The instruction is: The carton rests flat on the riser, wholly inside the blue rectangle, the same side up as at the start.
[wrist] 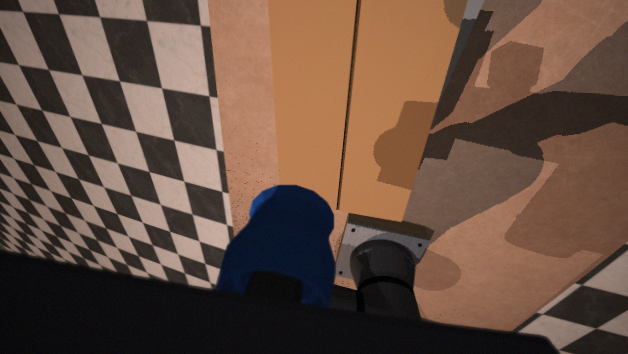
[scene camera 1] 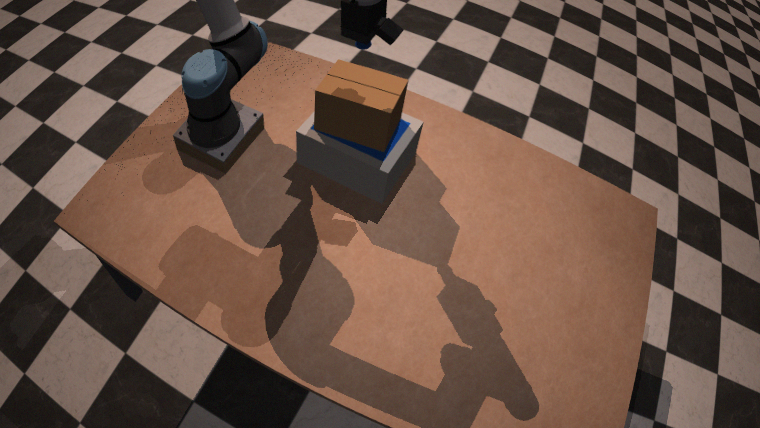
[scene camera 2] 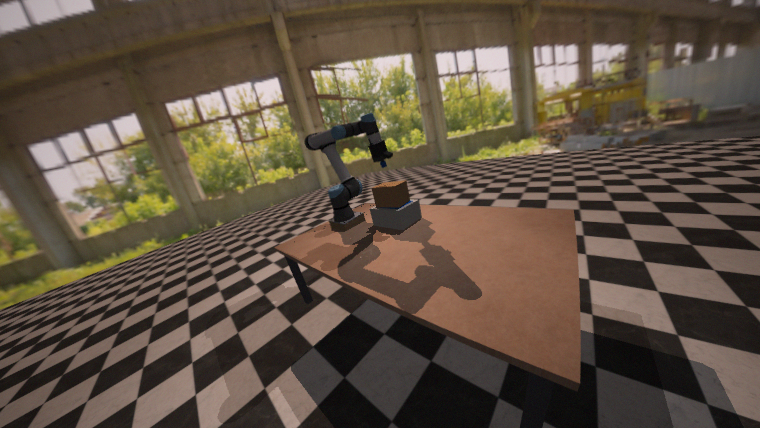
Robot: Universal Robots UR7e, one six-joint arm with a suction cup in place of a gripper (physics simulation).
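Pixels of known places: hand at its tool point: (wrist: pixel 291 221) (scene camera 2: pixel 384 166); arm's base at its link origin: (wrist: pixel 380 262) (scene camera 1: pixel 213 125) (scene camera 2: pixel 344 217).
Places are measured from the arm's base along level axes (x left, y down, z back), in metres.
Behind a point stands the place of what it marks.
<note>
The brown carton (scene camera 1: pixel 357 111) @(x 0.042, y -0.163, z -0.391 m) (scene camera 2: pixel 390 194) @(x 0.042, y -0.142, z -0.420 m) (wrist: pixel 315 100) @(x 0.135, y -0.190, z -0.395 m) rests flat on the grey riser (scene camera 1: pixel 340 167) @(x 0.002, y -0.002, z -0.376 m) (scene camera 2: pixel 394 219) @(x -0.007, y -0.003, z -0.448 m), its seamed face up. The blue rectangle (scene camera 1: pixel 387 150) @(x 0.051, y -0.060, z -0.471 m) on the riser's top shows along the carton's front and right edges in scene camera 1; its far side is hidden behind the carton, so I cannot tell whether the carton is inside it there. My suction cup (scene camera 1: pixel 363 45) (scene camera 2: pixel 383 164) (wrist: pixel 295 207) is blue, released and empty. It hangs above the carton, with a visible gap between them.
The riser stands on the brown table (scene camera 1: pixel 531 239) @(x 0.043, y 0.060, z -0.885 m) (scene camera 2: pixel 505 255) @(x -0.154, y 0.061, z -1.041 m), near its far edge. The robot's base plate (scene camera 1: pixel 247 130) @(x 0.024, y 0.004, z -0.097 m) (scene camera 2: pixel 355 222) @(x 0.003, y 0.038, z -0.099 m) (wrist: pixel 350 250) @(x 0.078, y -0.004, z -0.024 m) is left of the riser in scene camera 1. Shadows of the arm fall across the table.
</note>
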